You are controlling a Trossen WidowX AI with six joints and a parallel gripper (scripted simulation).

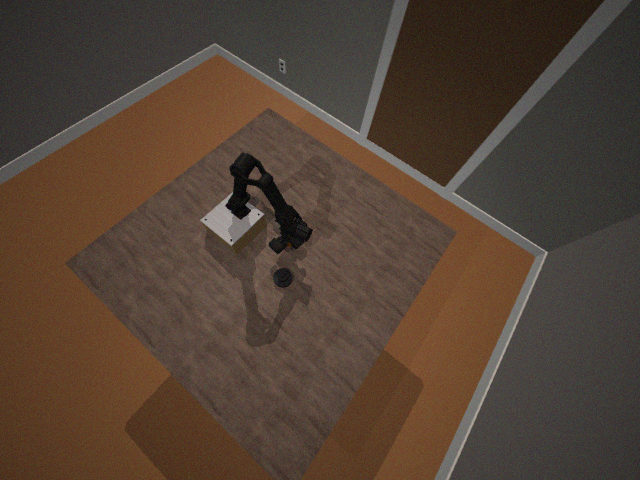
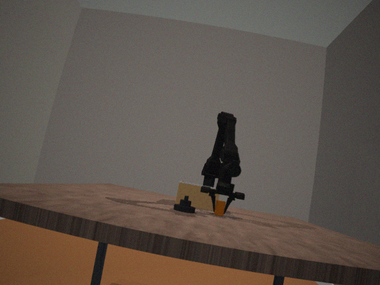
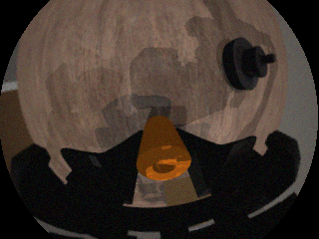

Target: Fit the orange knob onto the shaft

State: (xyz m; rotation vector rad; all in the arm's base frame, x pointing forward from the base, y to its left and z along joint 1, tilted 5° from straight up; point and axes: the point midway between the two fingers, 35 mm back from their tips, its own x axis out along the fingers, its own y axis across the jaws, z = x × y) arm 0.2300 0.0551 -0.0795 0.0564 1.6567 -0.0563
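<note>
Now: the pedestal 15 cm to the right of my gripper tip, 10 cm ahead of it and 2 cm above it. The rest, counted from my gripper tip: orange knob: 2 cm above.
</note>
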